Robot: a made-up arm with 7 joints.
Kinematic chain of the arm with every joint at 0, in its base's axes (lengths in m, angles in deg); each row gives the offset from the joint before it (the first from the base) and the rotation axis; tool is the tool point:
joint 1: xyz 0 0 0 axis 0 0.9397 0.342
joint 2: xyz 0 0 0 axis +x
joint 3: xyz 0 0 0 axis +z
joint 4: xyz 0.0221 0 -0.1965 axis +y
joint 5: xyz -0.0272 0 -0.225 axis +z
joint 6: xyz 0 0 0 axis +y
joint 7: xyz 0 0 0 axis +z
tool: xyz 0 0 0
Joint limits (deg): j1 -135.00..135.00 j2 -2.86..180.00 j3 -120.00..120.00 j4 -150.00..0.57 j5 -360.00..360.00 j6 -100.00..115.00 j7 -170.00..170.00
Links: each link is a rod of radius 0.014 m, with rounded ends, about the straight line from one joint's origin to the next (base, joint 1, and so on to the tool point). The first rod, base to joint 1, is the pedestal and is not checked.
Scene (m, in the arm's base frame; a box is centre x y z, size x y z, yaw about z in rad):
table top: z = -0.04
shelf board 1: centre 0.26 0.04 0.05 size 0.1 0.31 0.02 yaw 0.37
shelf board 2: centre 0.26 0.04 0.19 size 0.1 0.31 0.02 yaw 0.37
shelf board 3: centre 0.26 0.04 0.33 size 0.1 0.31 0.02 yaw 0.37
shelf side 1: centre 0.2 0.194 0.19 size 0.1 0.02 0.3 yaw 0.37
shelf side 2: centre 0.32 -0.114 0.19 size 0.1 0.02 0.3 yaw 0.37
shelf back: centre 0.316 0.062 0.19 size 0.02 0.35 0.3 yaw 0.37
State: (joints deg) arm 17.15 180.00 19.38 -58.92 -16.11 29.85 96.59
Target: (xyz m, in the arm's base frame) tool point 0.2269 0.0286 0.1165
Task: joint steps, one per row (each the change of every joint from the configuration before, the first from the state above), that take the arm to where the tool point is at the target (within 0.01 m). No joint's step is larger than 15 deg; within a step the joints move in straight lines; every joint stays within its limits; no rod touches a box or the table.
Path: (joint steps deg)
1: -9.43 -2.75 1.76 -10.66 0.00 0.00 0.00
2: -9.43 -2.76 1.77 -10.65 0.00 0.00 0.00
3: -9.43 -2.75 1.76 -10.66 0.00 0.00 0.00
4: -3.31 0.49 -7.96 -11.75 0.00 0.00 0.00
5: -3.31 0.50 -7.96 -11.75 0.00 0.00 0.00
6: -3.31 0.50 -7.96 -11.75 0.00 0.00 0.00
7: -3.30 0.49 -7.97 -11.76 0.00 0.00 0.00
8: 10.88 -1.21 1.66 9.34 0.00 0.00 0.00
9: 10.88 -1.22 1.65 9.33 0.00 0.00 0.00

